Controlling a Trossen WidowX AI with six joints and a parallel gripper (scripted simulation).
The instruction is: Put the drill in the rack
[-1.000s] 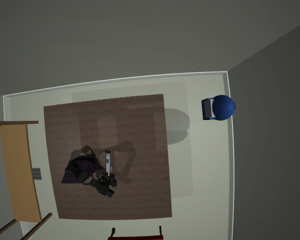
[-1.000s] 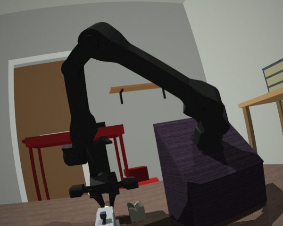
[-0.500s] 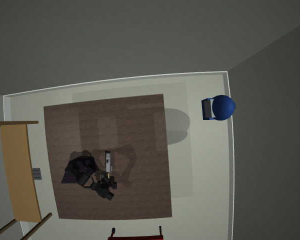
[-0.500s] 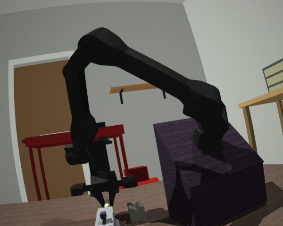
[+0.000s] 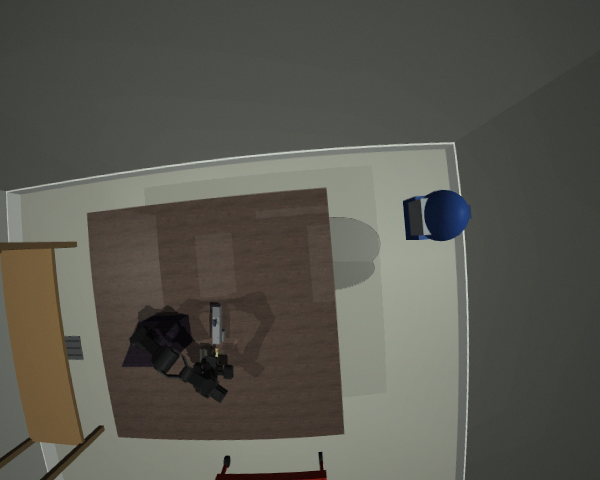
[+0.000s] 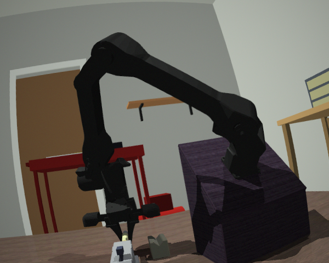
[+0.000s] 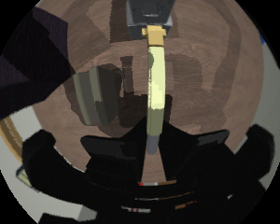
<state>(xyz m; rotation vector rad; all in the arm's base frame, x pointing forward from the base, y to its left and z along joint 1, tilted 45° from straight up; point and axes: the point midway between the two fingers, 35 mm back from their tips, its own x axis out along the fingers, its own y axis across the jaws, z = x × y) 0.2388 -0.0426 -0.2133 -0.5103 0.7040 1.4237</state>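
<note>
The drill lies 4 cm to the left of my gripper tip, 3 cm above it and 1 cm ahead of it. From my gripper tip the other things lie so: v-notched rack 7 cm behind, 5 cm to the left; dark key 23 cm to the left, 3 cm ahead, 3 cm above.
</note>
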